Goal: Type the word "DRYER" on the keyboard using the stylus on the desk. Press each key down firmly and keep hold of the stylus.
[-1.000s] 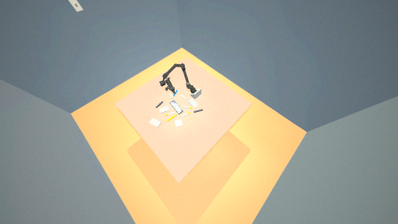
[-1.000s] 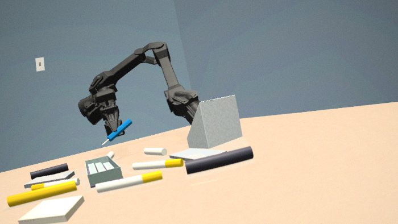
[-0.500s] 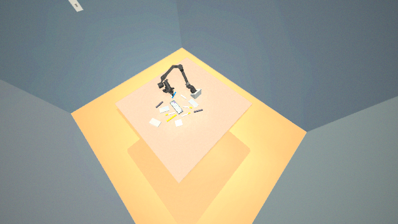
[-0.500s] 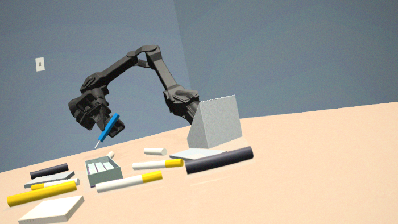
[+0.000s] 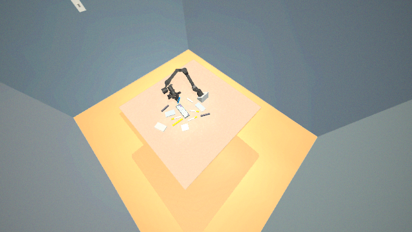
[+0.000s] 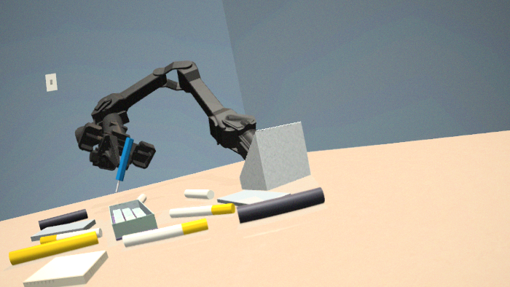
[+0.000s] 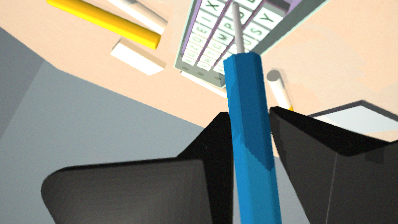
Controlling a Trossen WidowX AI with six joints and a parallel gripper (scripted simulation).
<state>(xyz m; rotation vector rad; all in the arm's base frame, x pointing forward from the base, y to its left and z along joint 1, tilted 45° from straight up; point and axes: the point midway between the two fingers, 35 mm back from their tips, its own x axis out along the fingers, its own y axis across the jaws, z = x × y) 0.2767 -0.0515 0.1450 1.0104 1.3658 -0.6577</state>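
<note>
Now: gripper tip 2 cm short of the grey stylus tip, 1 cm to the left of it and 4 cm above it. Also, from my gripper tip: grey pad (17 cm behind, 20 cm to the left, 10 cm below); blue stylus (1 cm ahead, 1 cm below); yellow cylinder (17 cm ahead, 16 cm to the left, 9 cm below).
</note>
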